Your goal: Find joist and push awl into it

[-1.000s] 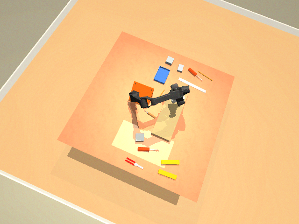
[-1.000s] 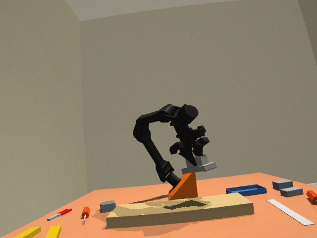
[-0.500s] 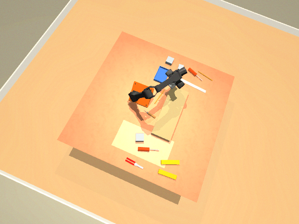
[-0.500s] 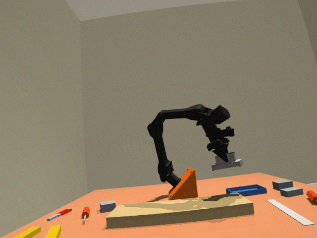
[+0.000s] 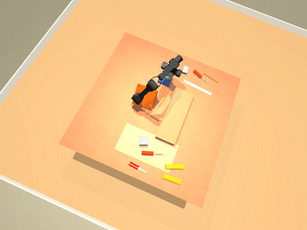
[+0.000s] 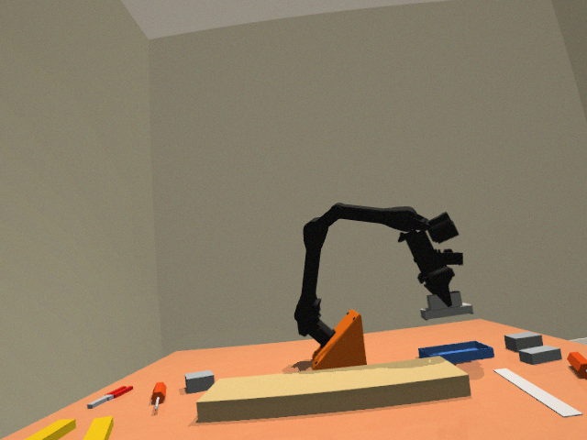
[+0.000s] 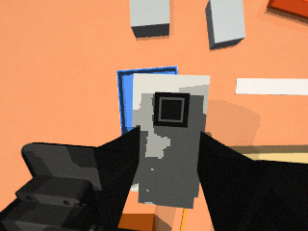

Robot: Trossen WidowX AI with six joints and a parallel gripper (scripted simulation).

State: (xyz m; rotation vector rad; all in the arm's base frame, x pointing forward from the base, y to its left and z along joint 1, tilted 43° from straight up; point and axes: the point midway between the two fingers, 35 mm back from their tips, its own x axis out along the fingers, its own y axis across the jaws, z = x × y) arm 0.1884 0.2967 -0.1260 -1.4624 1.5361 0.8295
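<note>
Right now the blue tray is 130 mm below my gripper tip, 30 mm behind it and 10 mm to the left of it. Also, from my gripper tip: white ruler 290 mm ahead, 140 mm below, 30 mm to the left; then grey stud finder 20 mm above, 10 mm to the left; then square indicator 30 mm above, 20 mm to the left.
</note>
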